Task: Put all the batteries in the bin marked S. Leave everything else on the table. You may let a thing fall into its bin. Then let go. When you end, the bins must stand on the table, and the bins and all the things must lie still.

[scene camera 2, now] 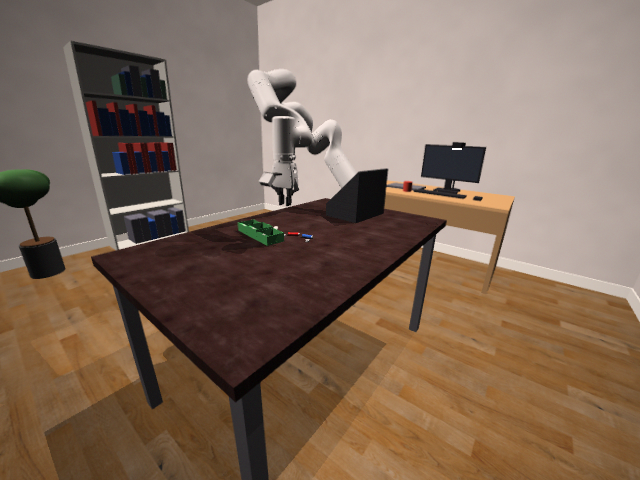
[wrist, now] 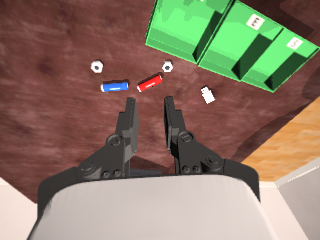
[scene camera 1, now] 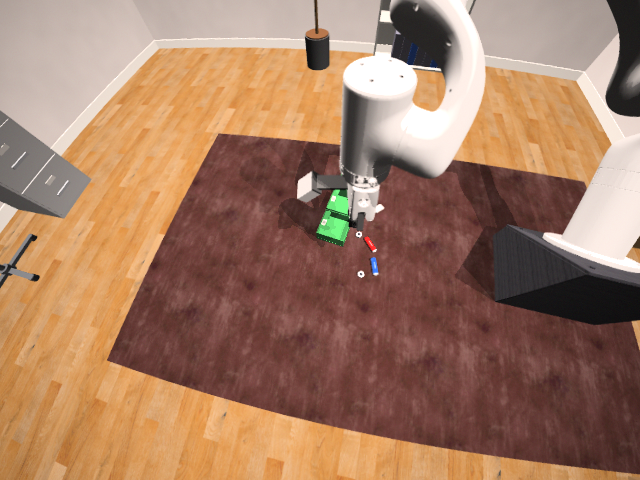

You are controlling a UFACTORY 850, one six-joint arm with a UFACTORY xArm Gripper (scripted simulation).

Labels:
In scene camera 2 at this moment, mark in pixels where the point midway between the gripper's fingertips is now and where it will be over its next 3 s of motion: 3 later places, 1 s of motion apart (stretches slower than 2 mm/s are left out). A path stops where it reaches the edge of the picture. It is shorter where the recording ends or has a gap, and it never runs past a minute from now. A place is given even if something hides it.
My gripper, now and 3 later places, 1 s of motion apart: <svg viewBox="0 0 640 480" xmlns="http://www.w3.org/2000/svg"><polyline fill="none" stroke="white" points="285,205 307,221 307,235 307,234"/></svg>

